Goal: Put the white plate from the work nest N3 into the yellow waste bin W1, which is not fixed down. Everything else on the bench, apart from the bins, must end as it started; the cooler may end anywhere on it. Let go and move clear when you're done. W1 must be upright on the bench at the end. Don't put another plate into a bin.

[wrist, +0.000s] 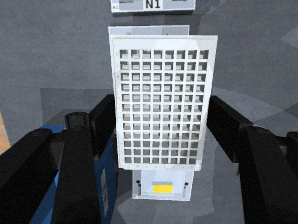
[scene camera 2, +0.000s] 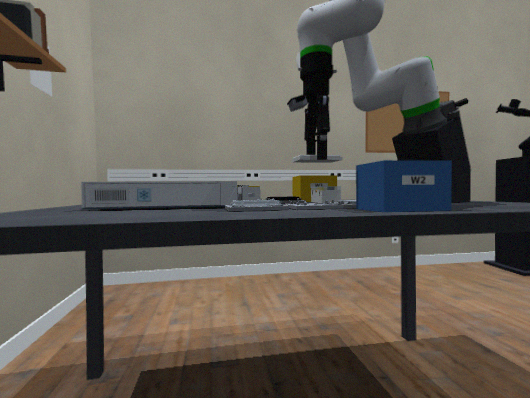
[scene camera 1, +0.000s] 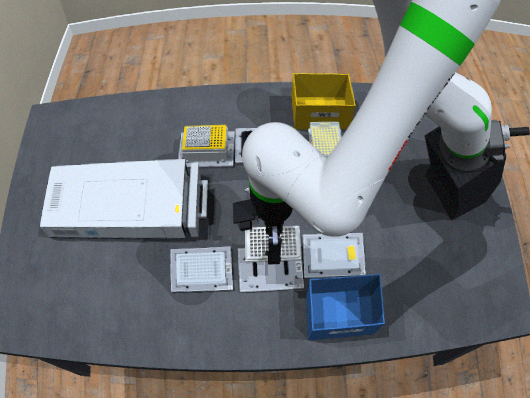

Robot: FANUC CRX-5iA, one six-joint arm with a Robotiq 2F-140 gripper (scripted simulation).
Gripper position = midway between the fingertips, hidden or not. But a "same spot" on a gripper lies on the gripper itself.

gripper: wrist 161, 108; scene camera 2; scene camera 1
yellow bin W1: scene camera 2; scene camera 1; not seen in the wrist view (out of frame)
same spot on gripper: [scene camera 1: 274, 254] = [scene camera 2: 324, 118]
same spot on yellow bin W1: [scene camera 2: 302, 184] = [scene camera 1: 298, 113]
